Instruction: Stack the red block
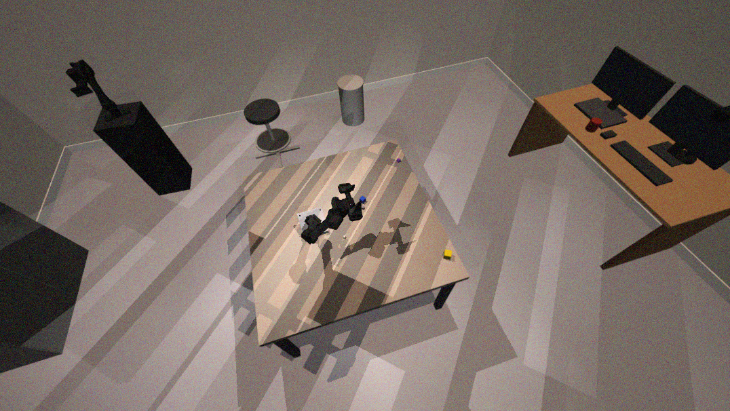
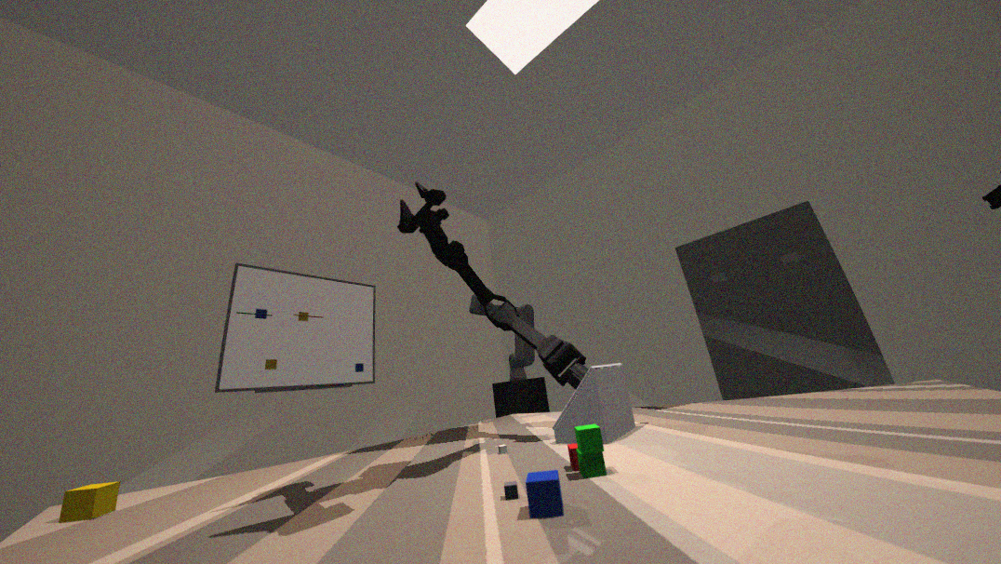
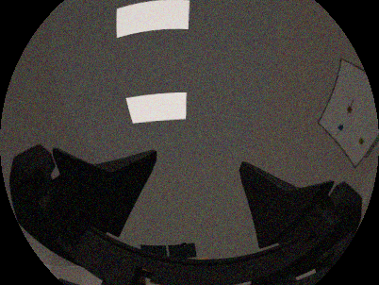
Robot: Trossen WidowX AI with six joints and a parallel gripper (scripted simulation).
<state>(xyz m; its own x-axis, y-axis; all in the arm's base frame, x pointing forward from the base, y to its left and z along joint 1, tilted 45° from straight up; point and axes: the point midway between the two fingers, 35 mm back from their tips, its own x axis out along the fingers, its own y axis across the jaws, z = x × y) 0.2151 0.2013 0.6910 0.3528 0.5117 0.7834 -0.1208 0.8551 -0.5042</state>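
The red block lies 74 cm below my gripper tip, 44 cm to the left of it and 4 cm behind it. Also, from my gripper tip: dark cube 75 cm below, 42 cm to the left, 10 cm ahead; blue block 74 cm below, 48 cm to the left, 11 cm ahead; yellow block 73 cm below, 53 cm ahead, 9 cm to the right.
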